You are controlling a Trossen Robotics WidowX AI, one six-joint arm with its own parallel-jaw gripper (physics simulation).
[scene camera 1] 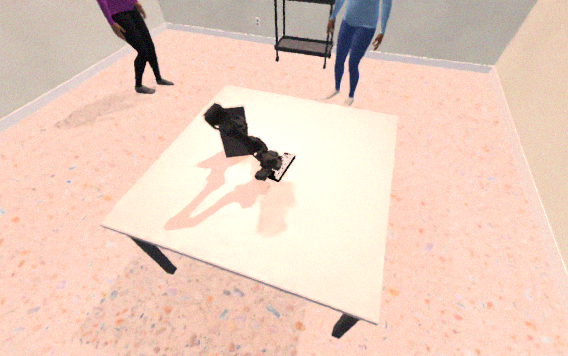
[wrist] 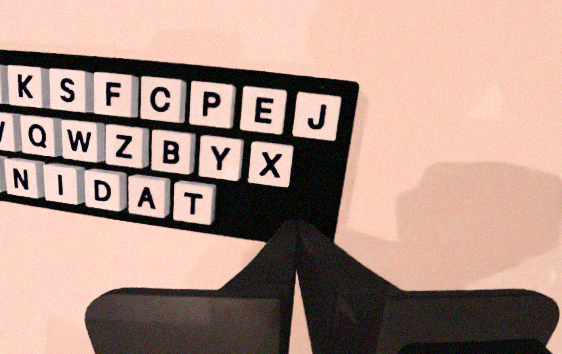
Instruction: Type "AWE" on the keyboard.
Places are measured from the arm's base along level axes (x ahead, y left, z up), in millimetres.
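Pixels of known places: gripper, fingertip midpoint: (scene camera 1: 270,175) (wrist: 295,229); arm's base, origin of the base link: (scene camera 1: 237,123).
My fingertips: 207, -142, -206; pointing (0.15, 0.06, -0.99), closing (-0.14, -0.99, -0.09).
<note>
For each thing: its top centre in the pictures, then the offset to it from my fingertips, as dx, dy, dz. Level surfaces: height alone.
- black keyboard, middle of its top: (wrist: 89,142) (scene camera 1: 282,165) +47, +80, +4
- W key, middle of its top: (wrist: 79,141) +48, +85, +4
- E key, middle of its top: (wrist: 262,110) +50, +6, +4
- white table, its level: dz -11
A black keyboard (scene camera 1: 285,168) (wrist: 315,200) with white lettered keys lies on the table, partly hidden by the arm in the scene view. In the wrist view the A key (wrist: 146,196) is in the bottom row between D and T, the W key (wrist: 79,138) is in the middle row between Q and Z, and the E key (wrist: 263,111) is in the top row between P and J. My gripper (wrist: 295,229) is shut and empty. Its tips show over the bare black lower right corner of the keyboard, right of T and below X. Their height above it is hard to tell.
The white table (scene camera 1: 320,240) carries the black arm (scene camera 1: 255,145) and a dark base plate (scene camera 1: 235,145). Shadows of the arm fall across the table top. Two people (scene camera 1: 135,37) (scene camera 1: 356,45) and a black cart (scene camera 1: 303,46) stand on the floor beyond the table.
</note>
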